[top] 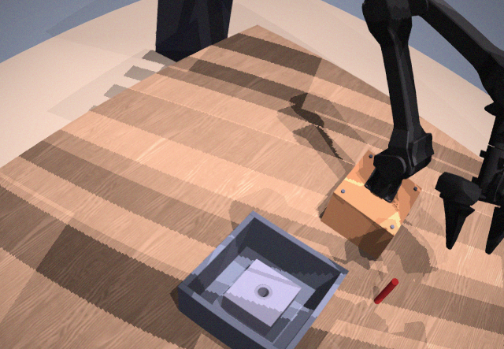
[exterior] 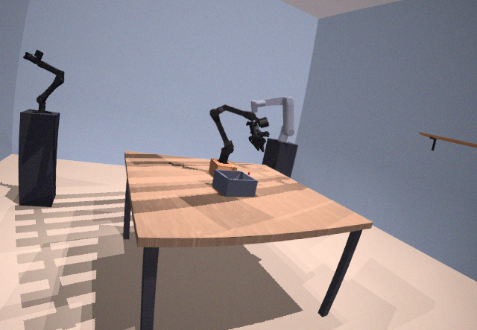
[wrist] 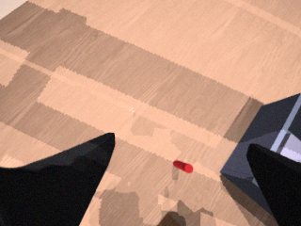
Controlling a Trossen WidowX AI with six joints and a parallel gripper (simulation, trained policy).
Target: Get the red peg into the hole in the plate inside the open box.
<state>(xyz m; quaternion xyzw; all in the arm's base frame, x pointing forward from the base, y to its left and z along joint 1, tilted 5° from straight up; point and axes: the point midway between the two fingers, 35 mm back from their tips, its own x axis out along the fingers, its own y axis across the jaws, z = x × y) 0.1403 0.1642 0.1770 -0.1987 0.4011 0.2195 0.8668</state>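
Now: gripper tip 19 cm above the red peg, 6 cm to the left of it and 1 cm short of it. Also, from my gripper tip: grey box (24 cm to the right, 20 cm below, 14 cm ahead).
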